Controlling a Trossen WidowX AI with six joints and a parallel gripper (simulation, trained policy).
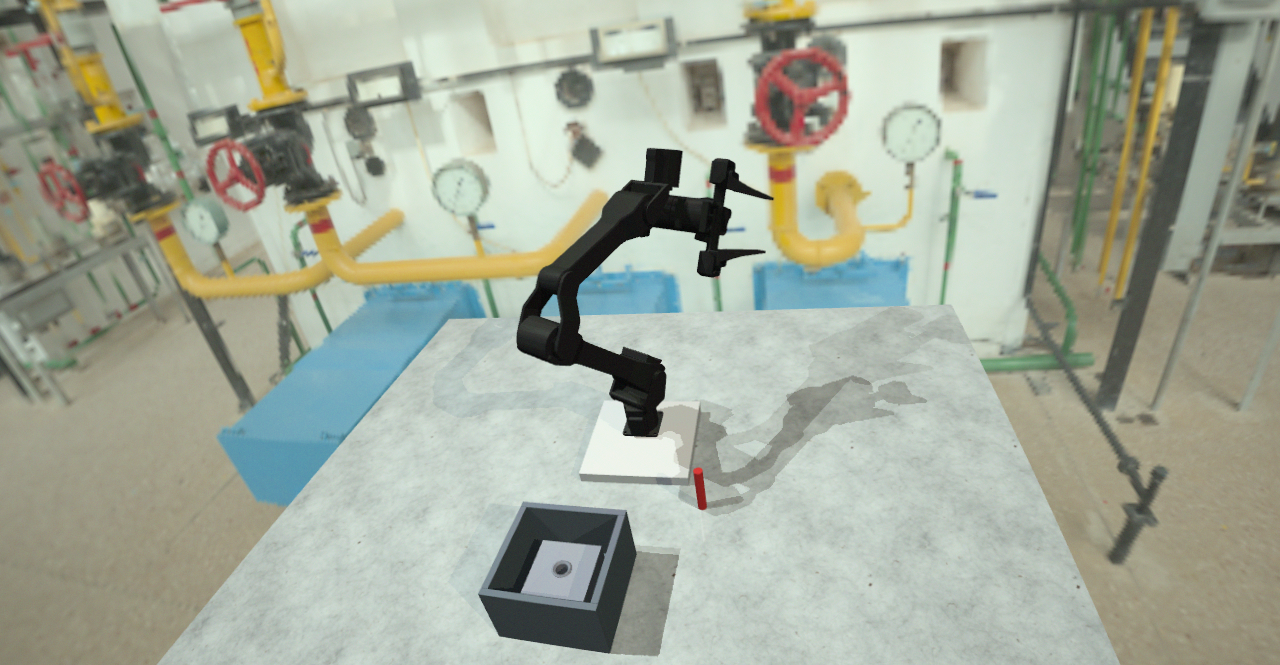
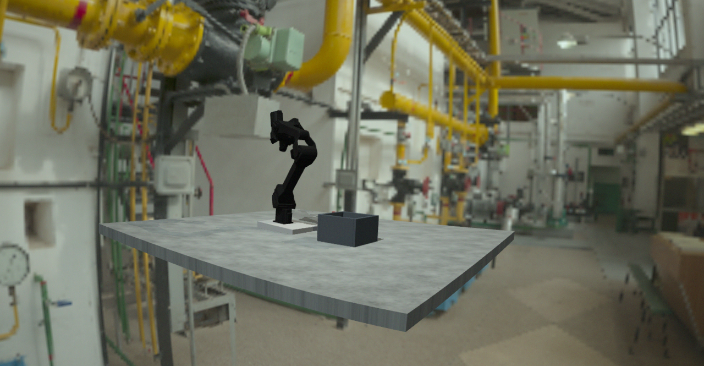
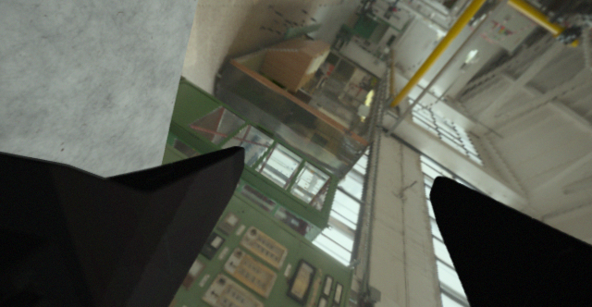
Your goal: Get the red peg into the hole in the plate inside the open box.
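Right now the red peg is 330 mm below my gripper tip, 240 mm ahead of it and 110 mm to the right of it. From my gripper tip the other things lie so: dark box (420 mm ahead, 350 mm below, 270 mm to the right); light grey plate (420 mm ahead, 330 mm below, 270 mm to the right).
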